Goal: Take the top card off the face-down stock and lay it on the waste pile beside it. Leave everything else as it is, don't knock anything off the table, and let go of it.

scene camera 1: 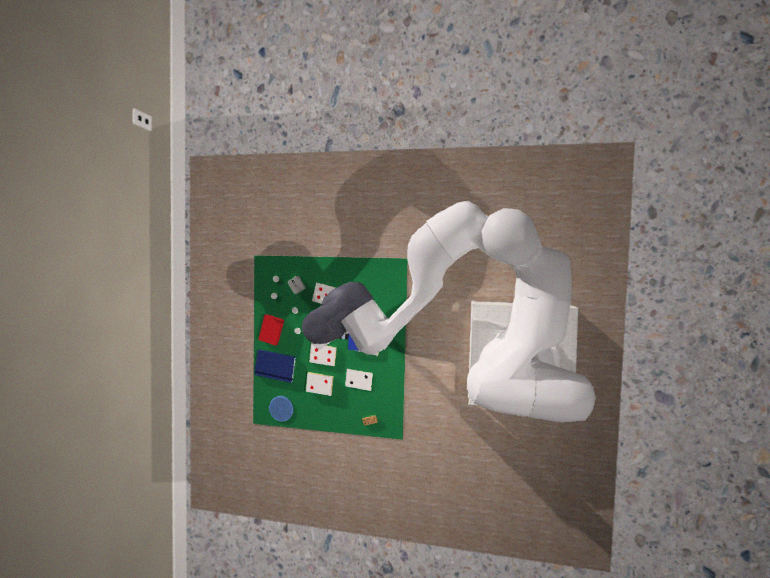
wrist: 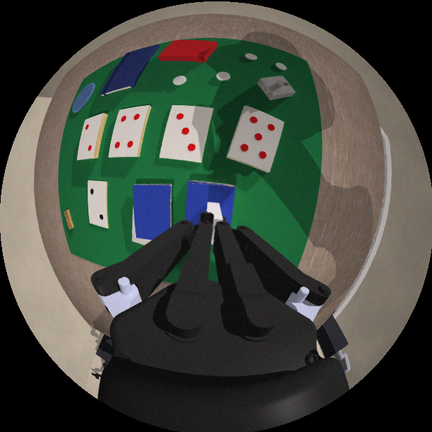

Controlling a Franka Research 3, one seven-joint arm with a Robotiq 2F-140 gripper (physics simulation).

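Note:
The face-down stock (wrist: 196, 200), a blue-backed stack, is at the middle of the wrist view, partly covered by my fingers; my arm hides it in the scene view. Beside it, a blue-backed card (wrist: 152, 210) (scene camera 1: 352, 342) lies on the waste pile (wrist: 139, 239), a little offset, so pale edges show at its left and near sides. My gripper (wrist: 211, 211) is shut and empty, its fingertips over the stock in the wrist view; their height above it is hard to tell. In the scene view the fingertips are hidden under the dark gripper housing.
Face-up cards with two (wrist: 91, 137) (scene camera 1: 319, 383), four (wrist: 129, 131) (scene camera 1: 322, 354), three (wrist: 185, 142) and five red pips (wrist: 252, 142) form a row beyond. A black-pip card (wrist: 98, 204) (scene camera 1: 358, 379), red box (wrist: 185, 50) (scene camera 1: 271, 329), navy box (wrist: 130, 70) (scene camera 1: 274, 365) and blue disc (wrist: 83, 97) (scene camera 1: 281, 408) also lie there.

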